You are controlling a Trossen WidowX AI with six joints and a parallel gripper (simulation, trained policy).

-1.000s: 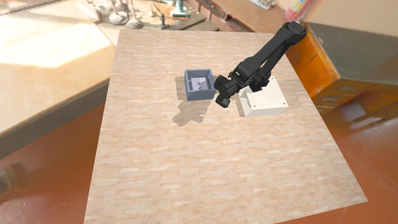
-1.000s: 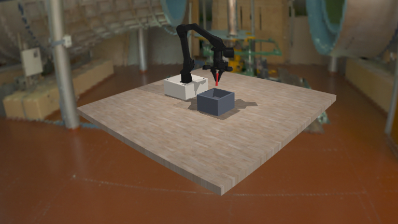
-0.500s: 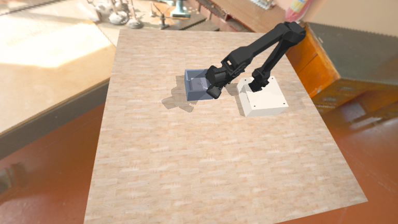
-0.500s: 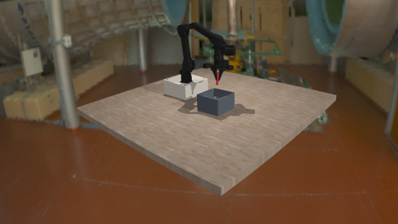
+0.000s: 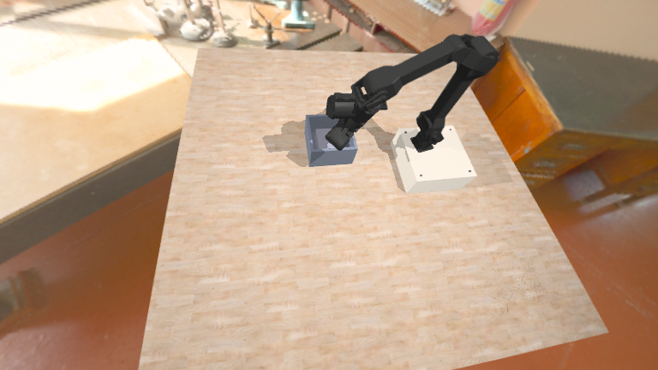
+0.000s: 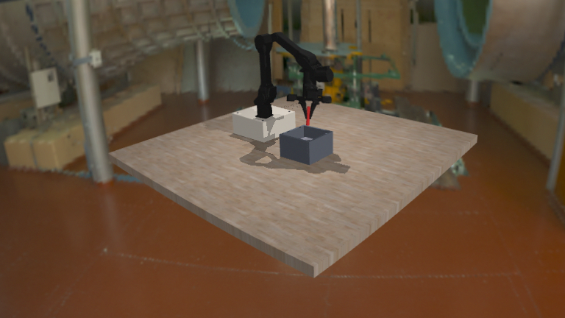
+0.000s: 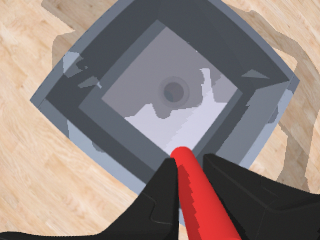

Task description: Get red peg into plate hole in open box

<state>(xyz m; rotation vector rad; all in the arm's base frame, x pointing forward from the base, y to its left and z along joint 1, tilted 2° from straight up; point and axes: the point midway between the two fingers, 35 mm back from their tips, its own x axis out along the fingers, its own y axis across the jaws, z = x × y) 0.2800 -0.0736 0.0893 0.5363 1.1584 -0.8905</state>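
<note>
My gripper tip is 10 cm above the light plate, 4 cm to the left of it and 1 cm short of it. From my gripper tip the other things lie so: grey box (12 cm below, 4 cm to the right, 1 cm ahead); red peg (1 cm to the left, 1 cm above).
</note>
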